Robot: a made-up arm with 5 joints.
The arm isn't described. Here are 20 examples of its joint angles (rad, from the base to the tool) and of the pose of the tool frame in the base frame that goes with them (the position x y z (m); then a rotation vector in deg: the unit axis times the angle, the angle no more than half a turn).
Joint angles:
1: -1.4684 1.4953 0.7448 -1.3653 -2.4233
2: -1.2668 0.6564 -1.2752 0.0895 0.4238
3: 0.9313 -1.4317 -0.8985 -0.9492 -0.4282
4: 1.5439 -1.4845 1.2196 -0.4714 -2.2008
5: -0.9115 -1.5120 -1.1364 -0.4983 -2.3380
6: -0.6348 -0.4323 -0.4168 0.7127 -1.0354
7: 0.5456 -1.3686 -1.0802 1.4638 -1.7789
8: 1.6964 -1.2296 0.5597 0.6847 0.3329
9: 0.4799 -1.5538 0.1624 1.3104 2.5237
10: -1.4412 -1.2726 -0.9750 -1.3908 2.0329
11: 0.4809 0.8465 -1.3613 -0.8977 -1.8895
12: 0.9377 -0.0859 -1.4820 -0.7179 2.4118
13: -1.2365 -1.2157 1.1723 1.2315 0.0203
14: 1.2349 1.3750 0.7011 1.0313 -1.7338
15: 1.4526 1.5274 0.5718 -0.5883 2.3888
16: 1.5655 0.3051 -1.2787 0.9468 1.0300
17: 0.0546 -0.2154 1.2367 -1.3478 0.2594
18: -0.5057 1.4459 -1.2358 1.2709 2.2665
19: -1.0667 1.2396 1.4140 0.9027 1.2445
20: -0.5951 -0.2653 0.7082 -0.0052 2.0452
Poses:
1: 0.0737 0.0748 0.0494 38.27 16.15 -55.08
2: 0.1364 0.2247 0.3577 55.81 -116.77 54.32
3: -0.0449 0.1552 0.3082 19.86 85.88 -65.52
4: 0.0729 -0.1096 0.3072 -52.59 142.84 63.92
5: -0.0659 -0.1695 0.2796 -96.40 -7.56 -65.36
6: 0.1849 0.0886 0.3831 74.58 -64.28 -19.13
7: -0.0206 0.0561 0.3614 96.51 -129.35 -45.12
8: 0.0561 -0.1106 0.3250 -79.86 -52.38 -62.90
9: 0.0931 -0.0108 0.3472 -107.72 -10.08 83.82
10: 0.0437 -0.1707 0.3056 -22.95 -82.44 -142.29
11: 0.2526 -0.0940 0.3645 117.40 -131.54 -13.08
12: 0.0665 0.0055 0.4474 144.57 -11.53 35.43
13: 0.0995 0.0969 0.2031 13.78 -18.80 68.33
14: 0.0674 0.0077 0.0936 -32.89 117.12 -125.64
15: 0.0763 -0.0526 0.0240 -3.36 1.13 50.84
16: 0.0710 -0.1914 0.3748 -88.54 -27.13 -25.96
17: 0.2207 -0.0063 0.2058 -14.39 -107.83 6.08
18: 0.2662 0.1120 0.1153 -5.41 -4.69 155.91
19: 0.0413 -0.0443 0.1769 8.51 131.57 77.84
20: 0.2235 0.1077 0.2124 -54.58 -64.70 128.07
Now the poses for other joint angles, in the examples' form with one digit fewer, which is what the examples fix.
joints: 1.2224 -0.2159 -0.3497 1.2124 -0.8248
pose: 0.130 -0.164 0.315 -11.0 -62.3 -110.0
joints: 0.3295 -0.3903 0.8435 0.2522 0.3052
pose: 0.229 -0.053 0.197 -14.3 -47.5 -3.9
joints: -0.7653 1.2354 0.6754 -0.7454 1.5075
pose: 0.135 0.068 0.043 -9.8 -27.0 125.3
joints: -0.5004 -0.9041 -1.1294 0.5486 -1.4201
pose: 0.002 -0.034 0.432 146.3 -97.1 -3.5
